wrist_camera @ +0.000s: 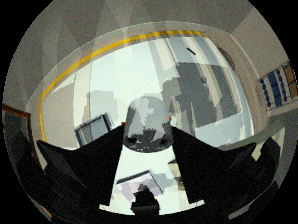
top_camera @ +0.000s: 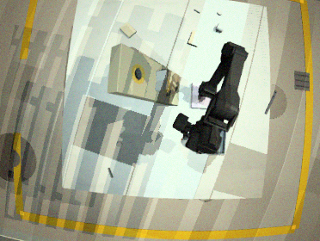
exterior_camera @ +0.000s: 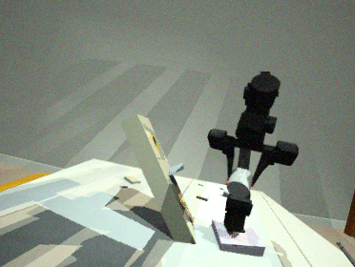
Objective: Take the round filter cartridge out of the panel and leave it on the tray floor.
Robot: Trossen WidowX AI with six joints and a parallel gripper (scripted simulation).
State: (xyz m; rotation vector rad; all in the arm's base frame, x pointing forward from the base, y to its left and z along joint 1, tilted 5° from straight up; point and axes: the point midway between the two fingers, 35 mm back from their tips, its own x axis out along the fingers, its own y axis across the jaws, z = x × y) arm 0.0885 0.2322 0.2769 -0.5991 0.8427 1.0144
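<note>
Right now my gripper tip is 190 mm past the tray, 20 mm to the right of it and 250 mm above it. From my gripper tip the other things lie so: round filter cartridge: right at my gripper tip.
</note>
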